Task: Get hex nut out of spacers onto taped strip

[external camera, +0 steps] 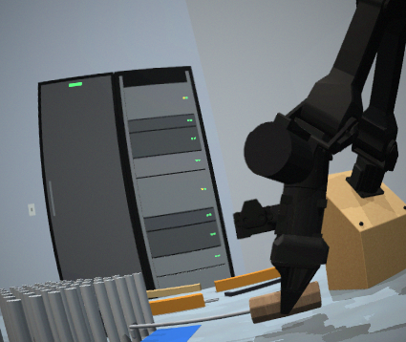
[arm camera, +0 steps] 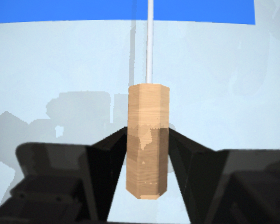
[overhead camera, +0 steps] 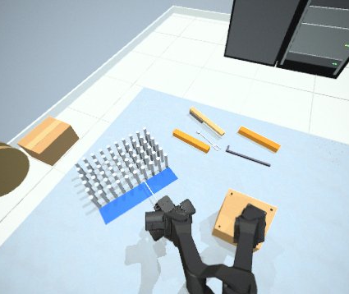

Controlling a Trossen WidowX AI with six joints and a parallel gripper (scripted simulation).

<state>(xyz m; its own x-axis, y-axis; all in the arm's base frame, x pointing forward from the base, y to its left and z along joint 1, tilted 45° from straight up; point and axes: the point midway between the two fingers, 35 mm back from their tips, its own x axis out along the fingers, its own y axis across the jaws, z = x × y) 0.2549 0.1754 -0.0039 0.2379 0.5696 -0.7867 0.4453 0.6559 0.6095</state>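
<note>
My gripper tip is 18 cm short of the blue taped strip, 4 cm to the left of it and 3 cm above it. From my gripper tip the other things lie so: small wrench 3 cm ahead, 48 cm to the right, 3 cm below; hex nut 32 cm ahead, 16 cm to the right, 3 cm below; hook tool 9 cm ahead, 5 cm to the right.
</note>
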